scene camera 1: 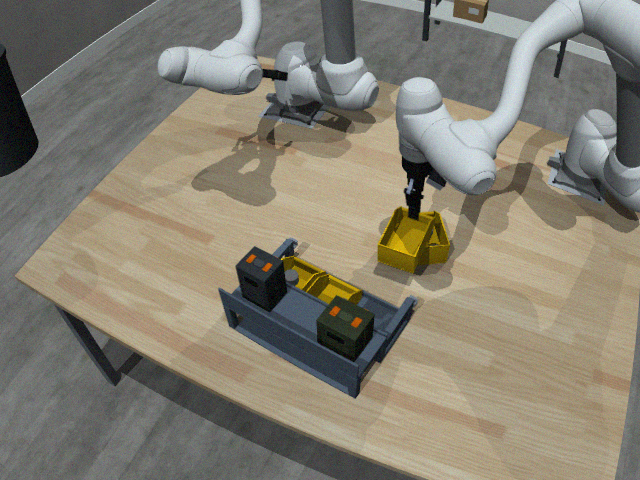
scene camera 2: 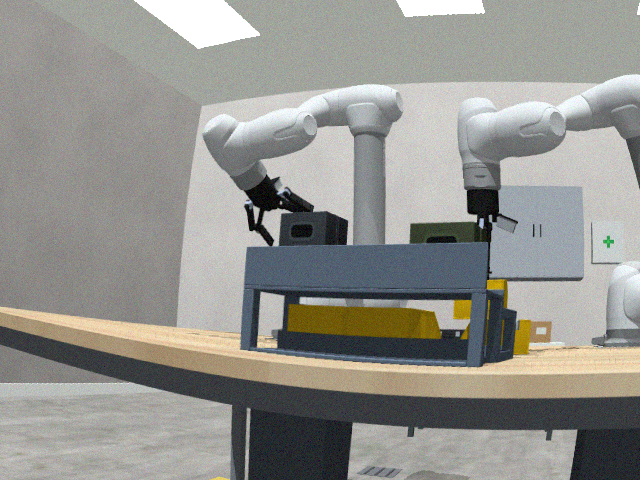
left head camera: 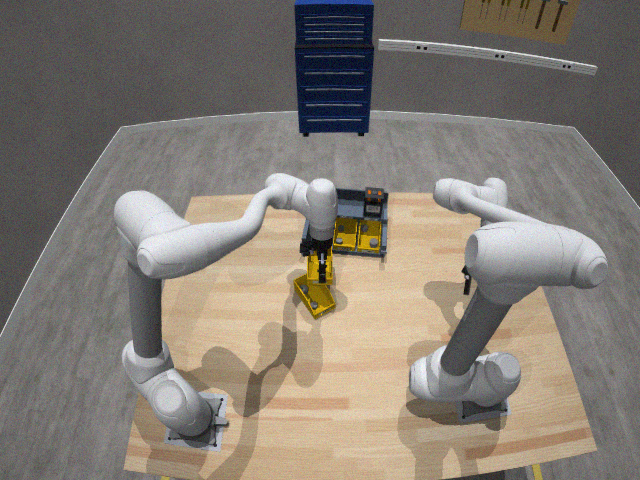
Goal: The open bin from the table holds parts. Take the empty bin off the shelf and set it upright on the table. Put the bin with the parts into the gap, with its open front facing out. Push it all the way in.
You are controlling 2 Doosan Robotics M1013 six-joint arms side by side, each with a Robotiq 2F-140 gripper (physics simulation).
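Frame: origin at the left arm's base, x back, y right, z up, level; centimetres.
Where they show: left gripper, between the fingertips: (scene camera 1: 414, 215) (left head camera: 322, 280); left arm's base, origin of its link: (scene camera 1: 579, 176); right arm's base, origin of its link: (scene camera 1: 297, 106).
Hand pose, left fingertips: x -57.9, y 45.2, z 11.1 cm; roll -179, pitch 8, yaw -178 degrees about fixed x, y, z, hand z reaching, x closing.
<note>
Things, the pixels of their top centre, and the offset from my left fingertips.
- empty yellow bin, centre of its top: (scene camera 2: 484, 278) (scene camera 1: 408, 223) (left head camera: 319, 257) dx -8.1, dy -1.2, dz +4.9 cm
- bin with parts, centre of its top: (scene camera 2: 495, 320) (scene camera 1: 426, 223) (left head camera: 314, 289) dx +1.9, dy -3.3, dz -3.6 cm
- black box, centre of its top: (scene camera 2: 315, 215) (scene camera 1: 259, 262) (left head camera: 374, 192) dx -40.4, dy +22.4, dz +11.3 cm
- green box, centre of its top: (scene camera 2: 450, 226) (scene camera 1: 345, 316) dx -43.1, dy -0.5, dz +8.8 cm
My left gripper (left head camera: 322, 279) (scene camera 1: 413, 214) points down and is shut on a wall of the empty yellow bin (left head camera: 316, 269) (scene camera 1: 408, 238) (scene camera 2: 497, 284). It holds this bin off the table, in front of the shelf (left head camera: 383, 252) (scene camera 1: 294, 335) (scene camera 2: 361, 266) and partly over the bin with parts. The bin with parts (left head camera: 316, 300) (scene camera 1: 439, 253) (scene camera 2: 523, 335) stands turned at an angle on the table, grey parts inside. The shelf's gap is at its left end in the head view, partly hidden by my left arm. My right gripper (scene camera 2: 292, 225) is open and empty, far from the bins.
Two yellow bins (left head camera: 345, 235) (left head camera: 369, 236) with grey parts sit side by side in the shelf. A black box (left head camera: 373, 201) (scene camera 1: 261, 279) (scene camera 2: 312, 228) and a green box (scene camera 1: 345, 328) (scene camera 2: 444, 232) stand on top. The green box is near the gap's end.
</note>
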